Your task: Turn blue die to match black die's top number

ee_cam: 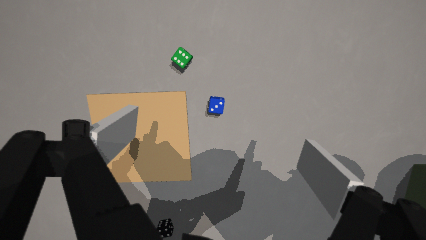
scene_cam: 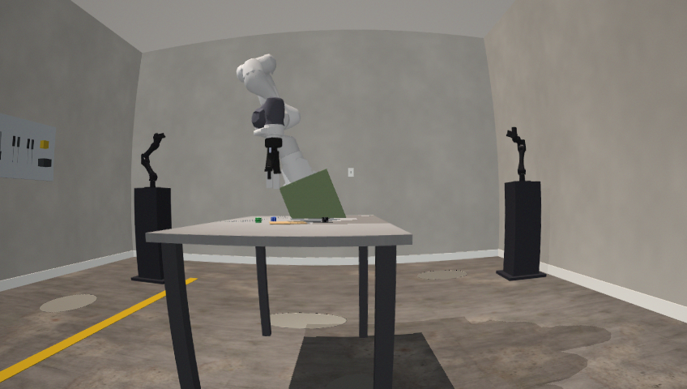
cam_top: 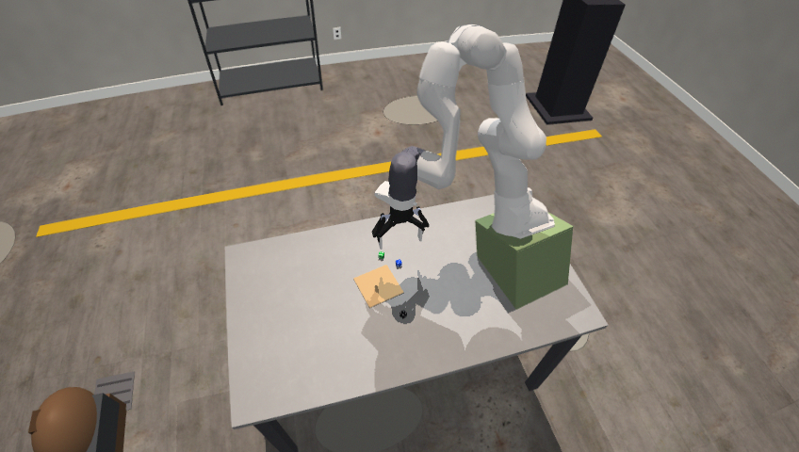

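My hand is 14 cm above the blue die. The rest, counted from my hand: green die 6 cm ahead, 5 cm to the right, 14 cm below; mat 10 cm ahead, 8 cm to the left, 15 cm below; black die 3 cm ahead, 22 cm to the left, 14 cm below.
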